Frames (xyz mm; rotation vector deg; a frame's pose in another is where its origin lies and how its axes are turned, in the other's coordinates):
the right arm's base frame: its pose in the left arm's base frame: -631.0 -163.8 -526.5 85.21 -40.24 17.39
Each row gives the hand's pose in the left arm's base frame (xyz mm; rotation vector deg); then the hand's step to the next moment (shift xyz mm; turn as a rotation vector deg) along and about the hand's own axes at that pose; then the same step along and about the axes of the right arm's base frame.
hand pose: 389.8 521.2 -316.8 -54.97 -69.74 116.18
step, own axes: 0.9 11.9 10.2 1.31 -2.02 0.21
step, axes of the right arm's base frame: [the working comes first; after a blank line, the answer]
step, axes of the left arm's base frame: -10.1 -9.2 -7.7 -0.69 1.74 1.52

-10.3 -1.0 11.8 -0.03 1.79 -1.62
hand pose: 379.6 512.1 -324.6 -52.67 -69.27 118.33
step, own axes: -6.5 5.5 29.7 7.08 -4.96 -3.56
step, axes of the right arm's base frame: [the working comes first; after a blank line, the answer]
step, axes of the left arm's base frame: -20.2 -22.2 7.4 -0.81 9.23 1.24

-6.0 15.8 25.8 -2.02 2.32 -8.83
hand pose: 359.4 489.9 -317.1 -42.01 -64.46 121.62
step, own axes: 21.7 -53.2 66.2 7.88 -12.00 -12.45
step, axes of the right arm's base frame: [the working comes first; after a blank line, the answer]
step, axes of the left arm's base frame: -47.3 5.7 73.6 6.82 17.51 2.82

6.1 87.4 1.0 2.89 -0.15 -18.78
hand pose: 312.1 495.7 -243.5 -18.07 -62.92 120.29
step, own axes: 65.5 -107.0 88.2 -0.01 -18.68 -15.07
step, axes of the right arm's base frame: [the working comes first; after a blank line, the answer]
step, axes of the left arm's base frame: -38.3 31.6 145.1 17.00 15.99 5.62

49.6 141.8 -30.9 12.74 -4.08 -19.93
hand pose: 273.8 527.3 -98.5 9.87 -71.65 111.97
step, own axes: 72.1 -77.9 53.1 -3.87 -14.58 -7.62
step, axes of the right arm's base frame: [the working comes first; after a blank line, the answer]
step, axes of the left arm's base frame: -11.1 11.4 117.6 14.69 7.00 4.55

58.8 101.8 -16.1 12.40 -4.40 -10.61
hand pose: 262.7 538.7 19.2 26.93 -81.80 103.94
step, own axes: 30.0 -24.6 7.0 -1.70 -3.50 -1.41
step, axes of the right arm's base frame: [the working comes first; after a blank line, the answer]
step, axes of the left arm's base frame: -1.9 5.6 39.0 3.95 1.03 0.69

20.5 32.8 -7.5 3.21 -1.69 -1.99
